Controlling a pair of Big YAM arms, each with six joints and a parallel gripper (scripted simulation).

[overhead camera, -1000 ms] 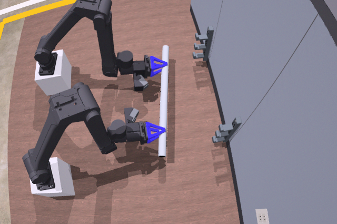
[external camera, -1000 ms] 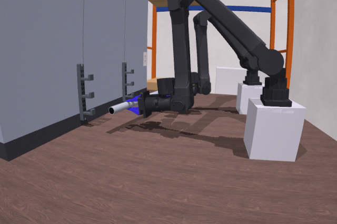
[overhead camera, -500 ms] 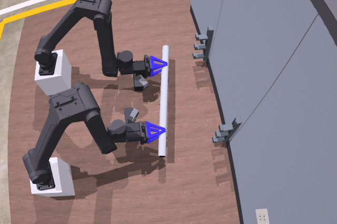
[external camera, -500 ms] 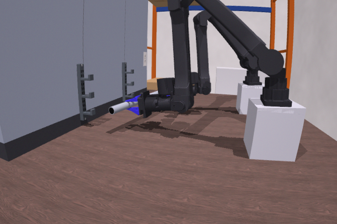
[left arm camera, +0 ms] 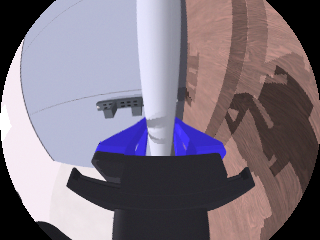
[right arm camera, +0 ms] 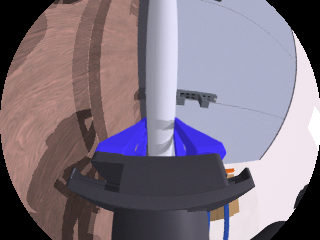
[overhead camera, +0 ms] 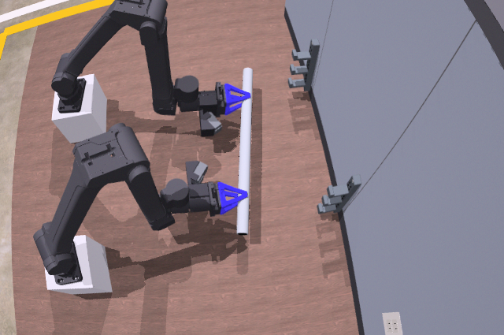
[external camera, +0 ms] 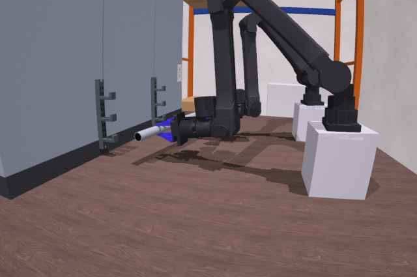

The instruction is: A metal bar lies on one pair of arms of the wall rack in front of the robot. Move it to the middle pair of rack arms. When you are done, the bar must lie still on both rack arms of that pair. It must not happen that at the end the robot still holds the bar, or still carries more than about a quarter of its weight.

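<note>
Right now my right hand is 2 cm short of the metal bar and 15 cm to the right of it. The rest, counted from my right hand: grey wall panel (41 cm ahead, 14 cm to the left, 34 cm above).
Right now my left hand is 2 cm past the metal bar and 15 cm to the left of it. The rest, counted from my left hand: grey wall panel (37 cm ahead, 16 cm to the right, 35 cm above).
</note>
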